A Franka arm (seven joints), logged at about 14 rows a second.
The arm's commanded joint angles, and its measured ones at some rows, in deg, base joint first. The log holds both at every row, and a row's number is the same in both.
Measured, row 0:
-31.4 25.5 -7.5 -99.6 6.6 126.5 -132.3
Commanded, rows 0 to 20:
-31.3 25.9 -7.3 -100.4 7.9 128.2 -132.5
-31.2 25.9 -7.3 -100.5 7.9 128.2 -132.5
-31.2 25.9 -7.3 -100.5 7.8 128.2 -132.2
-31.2 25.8 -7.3 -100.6 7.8 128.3 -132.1
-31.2 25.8 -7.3 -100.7 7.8 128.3 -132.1
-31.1 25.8 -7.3 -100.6 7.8 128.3 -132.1
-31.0 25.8 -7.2 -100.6 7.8 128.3 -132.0
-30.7 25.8 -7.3 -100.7 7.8 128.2 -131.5
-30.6 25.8 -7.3 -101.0 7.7 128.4 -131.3
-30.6 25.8 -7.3 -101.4 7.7 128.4 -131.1
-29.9 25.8 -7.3 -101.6 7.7 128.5 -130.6
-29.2 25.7 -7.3 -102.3 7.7 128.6 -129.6
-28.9 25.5 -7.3 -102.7 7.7 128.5 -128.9
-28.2 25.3 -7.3 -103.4 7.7 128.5 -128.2
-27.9 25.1 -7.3 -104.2 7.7 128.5 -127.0
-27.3 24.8 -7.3 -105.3 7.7 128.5 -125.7
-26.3 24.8 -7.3 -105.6 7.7 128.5 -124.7
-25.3 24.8 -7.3 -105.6 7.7 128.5 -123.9
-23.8 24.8 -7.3 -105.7 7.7 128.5 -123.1
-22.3 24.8 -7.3 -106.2 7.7 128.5 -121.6
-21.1 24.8 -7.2 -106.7 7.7 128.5 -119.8
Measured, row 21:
-24.7 22.7 -7.6 -104.4 6.6 125.9 -123.4
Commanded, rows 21 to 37:
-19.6 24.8 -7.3 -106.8 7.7 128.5 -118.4
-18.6 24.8 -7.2 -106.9 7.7 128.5 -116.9
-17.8 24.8 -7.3 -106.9 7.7 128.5 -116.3
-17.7 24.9 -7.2 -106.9 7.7 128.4 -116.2
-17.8 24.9 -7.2 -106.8 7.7 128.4 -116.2
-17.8 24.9 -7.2 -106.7 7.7 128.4 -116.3
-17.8 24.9 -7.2 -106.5 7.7 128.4 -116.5
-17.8 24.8 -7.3 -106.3 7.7 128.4 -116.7
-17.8 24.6 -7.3 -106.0 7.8 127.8 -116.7
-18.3 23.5 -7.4 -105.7 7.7 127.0 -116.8
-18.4 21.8 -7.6 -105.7 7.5 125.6 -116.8
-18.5 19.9 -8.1 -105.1 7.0 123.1 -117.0
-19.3 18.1 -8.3 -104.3 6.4 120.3 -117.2
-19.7 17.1 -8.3 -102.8 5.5 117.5 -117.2
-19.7 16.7 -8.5 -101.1 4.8 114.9 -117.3
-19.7 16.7 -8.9 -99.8 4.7 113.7 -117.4
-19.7 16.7 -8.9 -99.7 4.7 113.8 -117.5
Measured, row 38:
-19.3 17.5 -9.1 -100.8 5.7 116.2 -117.3
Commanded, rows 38 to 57:
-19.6 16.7 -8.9 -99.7 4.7 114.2 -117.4
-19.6 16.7 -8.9 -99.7 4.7 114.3 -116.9
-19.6 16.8 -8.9 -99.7 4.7 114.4 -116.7
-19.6 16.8 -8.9 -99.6 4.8 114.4 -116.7
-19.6 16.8 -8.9 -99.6 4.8 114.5 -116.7
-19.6 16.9 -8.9 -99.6 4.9 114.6 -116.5
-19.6 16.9 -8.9 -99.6 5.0 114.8 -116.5
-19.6 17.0 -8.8 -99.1 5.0 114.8 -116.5
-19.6 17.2 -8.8 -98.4 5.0 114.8 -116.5
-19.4 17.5 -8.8 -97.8 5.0 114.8 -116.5
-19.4 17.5 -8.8 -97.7 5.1 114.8 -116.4
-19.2 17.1 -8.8 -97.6 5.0 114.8 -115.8
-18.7 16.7 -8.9 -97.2 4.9 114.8 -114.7
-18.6 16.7 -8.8 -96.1 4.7 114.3 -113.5
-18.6 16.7 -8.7 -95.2 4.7 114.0 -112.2
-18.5 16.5 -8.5 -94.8 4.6 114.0 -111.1
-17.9 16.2 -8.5 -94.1 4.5 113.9 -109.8
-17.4 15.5 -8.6 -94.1 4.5 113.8 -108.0
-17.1 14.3 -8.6 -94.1 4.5 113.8 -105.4
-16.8 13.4 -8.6 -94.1 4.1 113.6 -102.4
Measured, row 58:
-17.7 15.8 -8.6 -94.0 5.5 115.0 -107.4
